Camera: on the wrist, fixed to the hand. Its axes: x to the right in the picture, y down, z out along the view.
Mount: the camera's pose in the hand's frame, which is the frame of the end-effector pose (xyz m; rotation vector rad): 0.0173 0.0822 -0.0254 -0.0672 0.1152 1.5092
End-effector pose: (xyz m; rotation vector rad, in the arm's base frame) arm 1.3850 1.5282 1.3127 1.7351 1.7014 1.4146
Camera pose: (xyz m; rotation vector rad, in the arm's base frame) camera 1.4075 1.5144 1.3964 -2.2520 -0.0287 -1.4363
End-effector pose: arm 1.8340 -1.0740 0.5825 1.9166 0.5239 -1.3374
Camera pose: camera 1.9125 -1.1096 0.5987 1.5939 -0.7483 -0.1899
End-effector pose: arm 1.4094 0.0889 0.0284 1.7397 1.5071 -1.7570
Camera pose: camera 1.4827 0.0807 -0.0191 1.9762 -0.0196 -0.7441
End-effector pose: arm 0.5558 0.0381 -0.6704 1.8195 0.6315 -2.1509
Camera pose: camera 0.6124 -0.0201 -0.7038 1.4742 -0.5576 -0.9500
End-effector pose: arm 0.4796 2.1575 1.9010 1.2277 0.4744 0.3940
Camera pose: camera 0.4775 2.2109 1.9706 1.3109 -0.4810 1.7303
